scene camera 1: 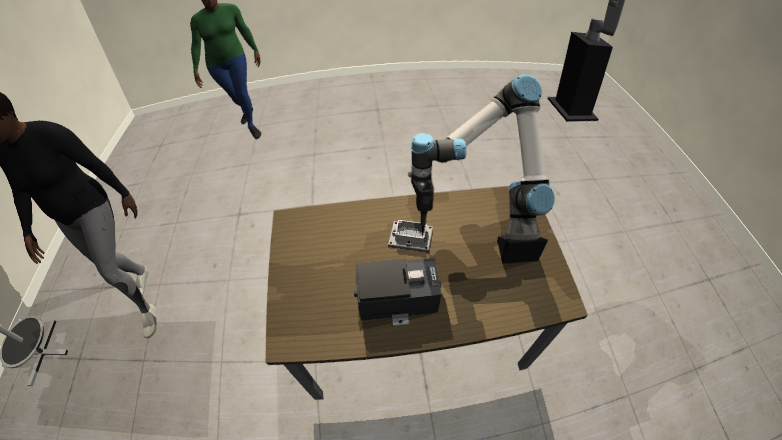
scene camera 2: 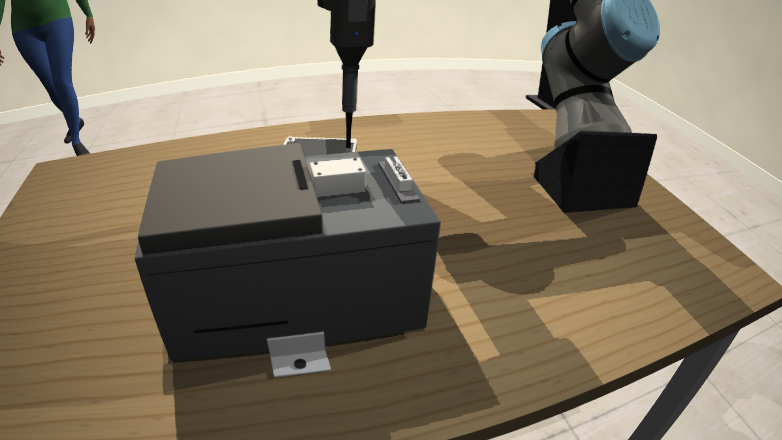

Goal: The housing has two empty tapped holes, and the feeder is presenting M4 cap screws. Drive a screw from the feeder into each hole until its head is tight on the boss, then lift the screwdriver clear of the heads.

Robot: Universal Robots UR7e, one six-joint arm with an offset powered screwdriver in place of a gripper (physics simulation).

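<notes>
The light grey housing lies near the table's back edge; in scene camera 2 the feeder hides most of it. The dark box-shaped feeder stands in front of it, with a small pale block of screws on its top right. My screwdriver points straight down, its bit tip at the right side of the housing. Its lowest end is partly hidden in scene camera 2. Whether a screw is on the bit, and the state of the tapped holes, are too small to tell.
A white block sits on the feeder's top. The arm's black base stands at the table's right. A person in black and one in green stand on the floor beyond the table.
</notes>
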